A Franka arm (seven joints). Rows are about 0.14 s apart.
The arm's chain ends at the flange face. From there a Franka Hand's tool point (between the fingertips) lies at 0.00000 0.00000 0.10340 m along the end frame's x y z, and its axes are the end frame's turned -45 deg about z.
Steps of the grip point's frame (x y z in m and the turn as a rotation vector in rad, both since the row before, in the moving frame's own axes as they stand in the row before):
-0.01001 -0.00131 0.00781 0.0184 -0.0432 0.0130
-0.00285 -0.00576 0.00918 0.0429 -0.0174 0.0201
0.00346 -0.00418 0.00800 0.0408 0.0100 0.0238
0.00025 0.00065 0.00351 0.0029 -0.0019 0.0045
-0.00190 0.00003 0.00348 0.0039 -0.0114 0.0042
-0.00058 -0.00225 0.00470 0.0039 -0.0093 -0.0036
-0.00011 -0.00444 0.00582 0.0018 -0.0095 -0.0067
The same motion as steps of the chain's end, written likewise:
-0.00349 0.00437 0.00792 -0.0175 -0.0436 0.0130
-0.00170 -0.00015 0.00929 0.0180 -0.0426 0.0201
0.00170 -0.00166 0.00809 0.0359 -0.0218 0.0238
0.00099 0.00036 0.00351 0.0007 -0.0034 0.0045
-0.00020 0.00082 0.00349 -0.0053 -0.0108 0.0042
-0.00104 -0.00158 0.00471 -0.0038 -0.0093 -0.0036
-0.00239 -0.00363 0.00582 -0.0054 -0.0080 -0.0067

